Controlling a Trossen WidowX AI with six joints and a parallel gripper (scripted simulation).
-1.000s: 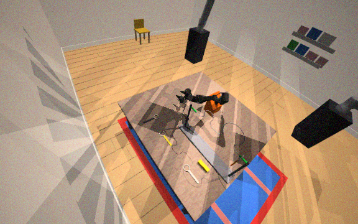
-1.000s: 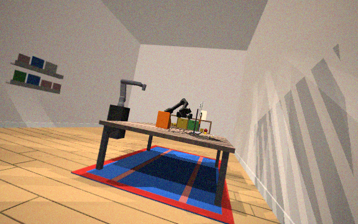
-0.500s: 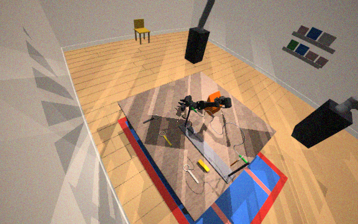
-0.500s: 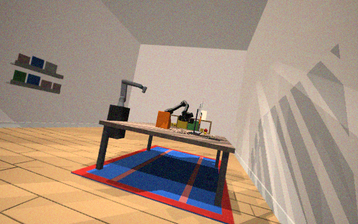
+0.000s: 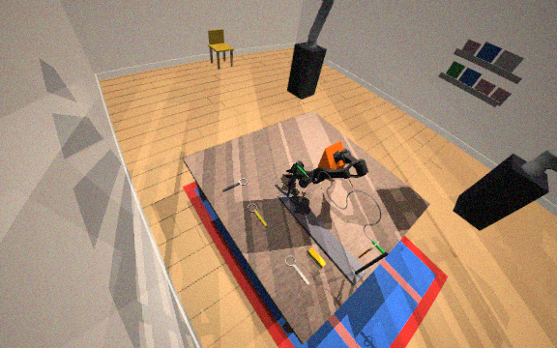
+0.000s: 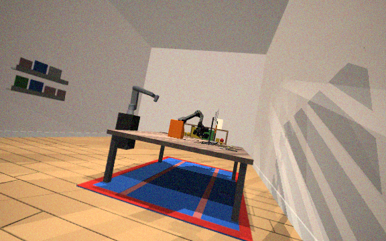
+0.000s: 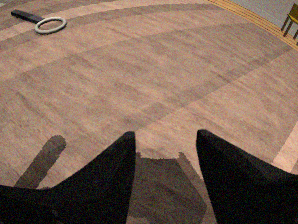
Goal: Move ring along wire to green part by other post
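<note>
My gripper tip is now 250 mm short of the yellow block, 510 mm to the right of it and 50 mm above it. From my gripper tip the other things lie so: white-handled ring (360 mm ahead, 460 mm to the left, 60 mm below); then black-handled ring (280 mm ahead, 150 mm to the right, 60 mm below); then yellow-handled ring (320 mm ahead, 90 mm to the left, 60 mm below).
</note>
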